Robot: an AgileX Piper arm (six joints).
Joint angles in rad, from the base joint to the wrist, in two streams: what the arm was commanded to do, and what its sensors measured. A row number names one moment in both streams.
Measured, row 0: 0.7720, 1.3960, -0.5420, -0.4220, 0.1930, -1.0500
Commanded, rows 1 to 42: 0.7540, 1.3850, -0.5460, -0.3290, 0.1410, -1.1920; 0.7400, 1.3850, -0.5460, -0.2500, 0.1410, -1.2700; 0.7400, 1.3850, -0.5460, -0.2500, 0.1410, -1.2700; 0.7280, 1.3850, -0.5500, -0.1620, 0.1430, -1.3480; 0.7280, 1.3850, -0.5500, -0.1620, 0.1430, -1.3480; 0.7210, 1.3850, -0.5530, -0.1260, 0.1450, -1.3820; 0.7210, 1.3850, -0.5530, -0.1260, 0.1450, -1.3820; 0.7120, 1.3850, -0.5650, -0.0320, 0.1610, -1.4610; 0.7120, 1.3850, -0.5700, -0.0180, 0.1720, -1.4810; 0.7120, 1.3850, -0.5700, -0.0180, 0.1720, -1.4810; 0.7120, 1.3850, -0.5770, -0.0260, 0.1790, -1.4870; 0.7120, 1.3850, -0.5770, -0.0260, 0.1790, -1.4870; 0.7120, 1.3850, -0.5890, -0.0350, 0.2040, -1.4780; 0.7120, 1.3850, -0.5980, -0.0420, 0.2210, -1.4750; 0.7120, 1.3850, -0.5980, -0.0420, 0.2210, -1.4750; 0.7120, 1.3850, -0.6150, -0.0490, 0.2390, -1.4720; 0.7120, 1.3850, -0.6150, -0.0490, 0.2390, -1.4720; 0.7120, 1.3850, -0.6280, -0.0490, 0.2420, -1.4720; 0.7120, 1.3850, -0.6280, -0.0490, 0.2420, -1.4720; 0.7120, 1.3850, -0.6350, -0.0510, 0.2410, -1.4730; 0.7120, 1.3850, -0.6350, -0.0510, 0.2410, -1.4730; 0.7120, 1.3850, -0.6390, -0.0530, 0.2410, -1.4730; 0.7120, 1.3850, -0.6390, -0.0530, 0.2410, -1.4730; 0.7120, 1.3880, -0.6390, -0.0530, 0.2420, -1.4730; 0.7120, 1.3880, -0.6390, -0.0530, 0.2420, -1.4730; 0.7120, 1.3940, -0.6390, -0.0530, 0.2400, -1.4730; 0.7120, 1.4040, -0.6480, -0.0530, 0.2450, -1.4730; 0.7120, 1.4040, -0.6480, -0.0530, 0.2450, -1.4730; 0.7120, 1.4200, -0.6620, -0.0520, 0.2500, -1.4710; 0.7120, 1.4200, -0.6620, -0.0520, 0.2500, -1.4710; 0.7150, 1.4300, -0.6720, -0.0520, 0.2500, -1.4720; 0.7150, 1.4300, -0.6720, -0.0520, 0.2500, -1.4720; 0.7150, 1.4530, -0.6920, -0.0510, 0.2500, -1.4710; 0.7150, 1.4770, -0.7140, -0.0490, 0.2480, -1.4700; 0.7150, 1.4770, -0.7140, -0.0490, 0.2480, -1.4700; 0.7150, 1.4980, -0.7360, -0.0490, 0.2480, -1.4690; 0.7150, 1.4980, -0.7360, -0.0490, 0.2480, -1.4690; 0.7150, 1.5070, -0.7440, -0.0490, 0.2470, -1.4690; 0.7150, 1.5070, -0.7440, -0.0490, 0.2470, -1.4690; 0.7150, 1.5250, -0.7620, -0.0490, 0.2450, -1.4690; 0.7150, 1.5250, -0.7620, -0.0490, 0.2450, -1.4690; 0.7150, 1.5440, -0.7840, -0.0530, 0.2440, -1.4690
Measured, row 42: 0.7160, 1.5330, -0.7430, -0.0490, 0.3010, -1.4650
